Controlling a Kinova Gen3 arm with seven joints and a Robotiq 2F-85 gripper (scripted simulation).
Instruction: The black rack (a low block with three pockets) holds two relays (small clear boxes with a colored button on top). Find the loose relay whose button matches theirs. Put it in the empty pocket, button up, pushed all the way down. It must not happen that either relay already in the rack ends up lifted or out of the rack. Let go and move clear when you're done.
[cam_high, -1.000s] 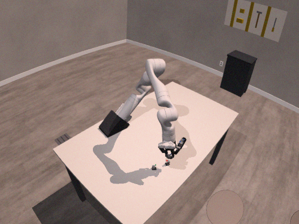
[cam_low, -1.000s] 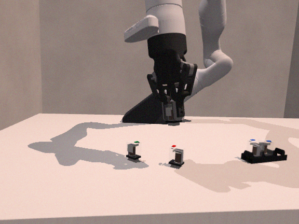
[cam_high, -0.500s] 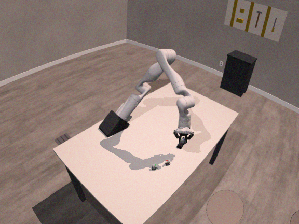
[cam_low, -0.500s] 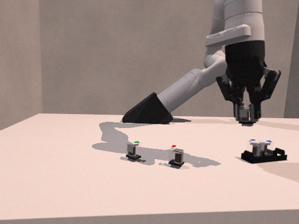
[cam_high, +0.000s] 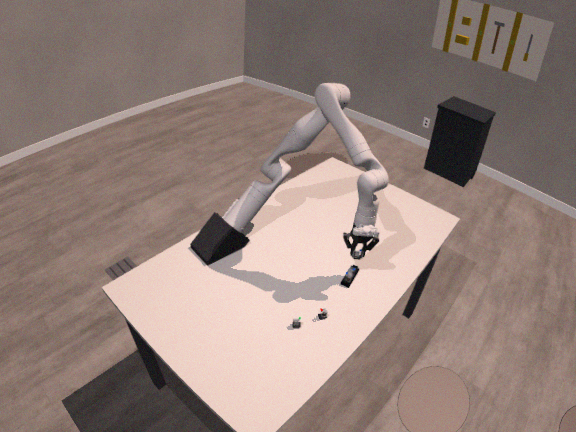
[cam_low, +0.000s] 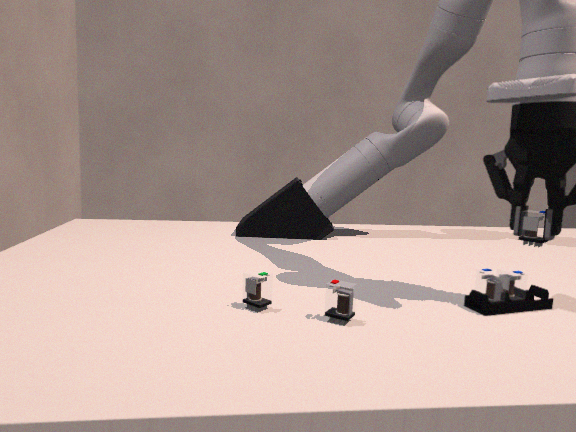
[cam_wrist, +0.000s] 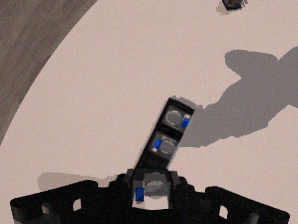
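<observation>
Right now the black rack is 10 mm ahead of my hand, 20 mm to the right of it and 100 mm below it.
</observation>
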